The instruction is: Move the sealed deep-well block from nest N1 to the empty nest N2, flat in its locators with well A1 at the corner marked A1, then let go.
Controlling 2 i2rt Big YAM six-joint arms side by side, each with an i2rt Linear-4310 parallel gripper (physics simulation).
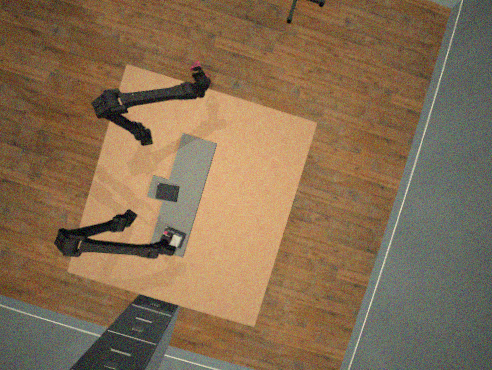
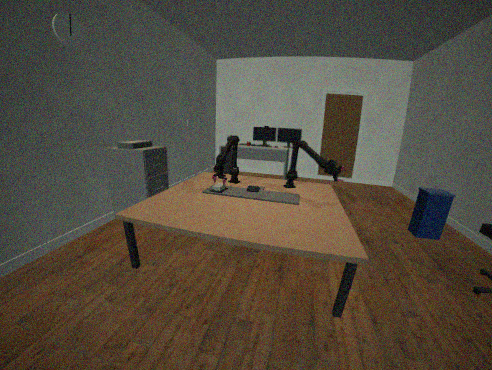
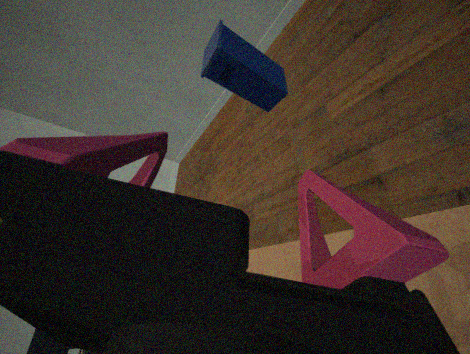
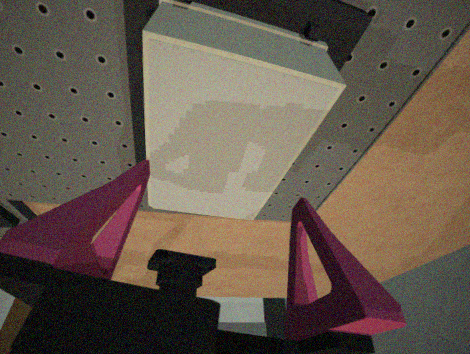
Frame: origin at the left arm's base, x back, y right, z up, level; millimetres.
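Seen in the pictures: left gripper, fingertip midpoint: [image 1: 201, 67] [image 2: 345, 176] [image 3: 237, 159]; right gripper, fingertip midpoint: [image 1: 168, 239] [image 2: 219, 184] [image 4: 226, 185]; left arm's base at its link origin: [image 1: 146, 137] [image 2: 289, 186]; right arm's base at its link origin: [image 1: 129, 218] [image 2: 234, 182] [image 4: 181, 260].
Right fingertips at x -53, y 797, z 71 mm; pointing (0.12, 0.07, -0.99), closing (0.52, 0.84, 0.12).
Observation:
Offsets run from my right fingertips to a thing's middle. "spot": to the spot under its first point. Level surfaces: height alone.
The sealed deep-well block @(dy +2, dx -15, dz -26 mm) [image 1: 176, 241] [image 2: 218, 188] [image 4: 225, 100], pale with a light top, is on a dark nest @(spot: dy +83, dx -52, dz -47 mm) [image 4: 345, 25] at one end of the grey perforated deck @(dz -58 mm) [image 1: 197, 160] [image 2: 275, 196] [image 4: 75, 50]. My right gripper [image 1: 169, 235] [image 2: 220, 180] [image 4: 226, 185] is open above the block, its fingers spread and apart from it. A dark, empty-looking nest @(dy -348, dx -36, dz -48 mm) [image 1: 167, 192] [image 2: 253, 189] lies near the deck's middle. No nest number or A1 mark is readable. My left gripper [image 1: 196, 65] [image 2: 341, 172] [image 3: 237, 159] is open and empty, far from the block, beyond the table's edge.
The deck lies on a wooden table @(dz -71 mm) [image 1: 250, 200] [image 2: 240, 225]. A dark drawer cabinet [image 1: 135, 330] stands beside the table. A blue bin [image 2: 432, 212] [image 3: 245, 67] stands on the floor. A desk with two monitors [image 2: 264, 133] is at the back.

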